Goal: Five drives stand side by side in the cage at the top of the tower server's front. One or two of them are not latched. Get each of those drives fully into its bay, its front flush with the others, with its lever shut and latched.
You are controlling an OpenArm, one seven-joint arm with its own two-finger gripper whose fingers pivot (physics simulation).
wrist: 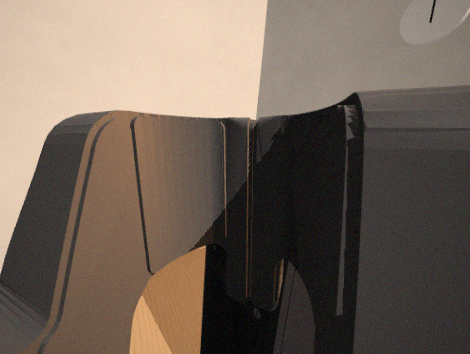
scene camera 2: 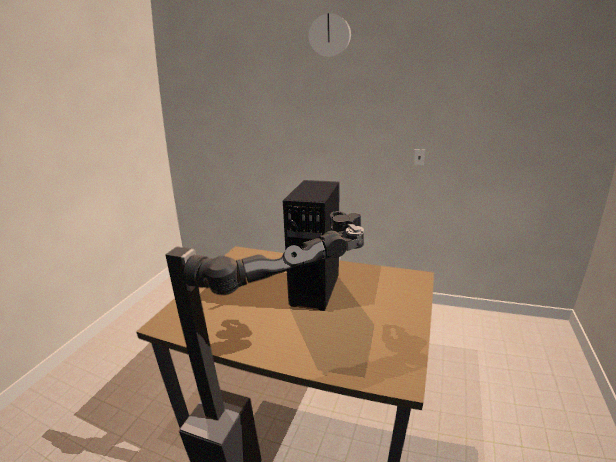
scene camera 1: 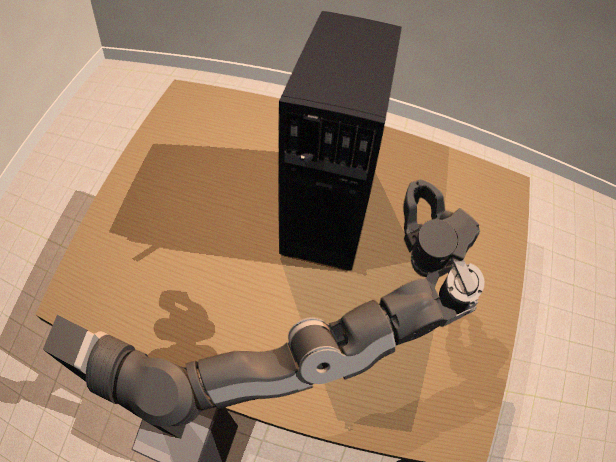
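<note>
A black tower server (scene camera 1: 345, 72) is in my sight, and scene camera 2 gives me the server (scene camera 2: 311, 286) too. I can also see a post (scene camera 2: 189, 305), and the view from scene camera 1 includes the post (scene camera 1: 64, 341). As for myself, there is my gripper (scene camera 1: 413, 190), which the wrist view shows as well: my gripper (wrist: 261, 208).
</note>
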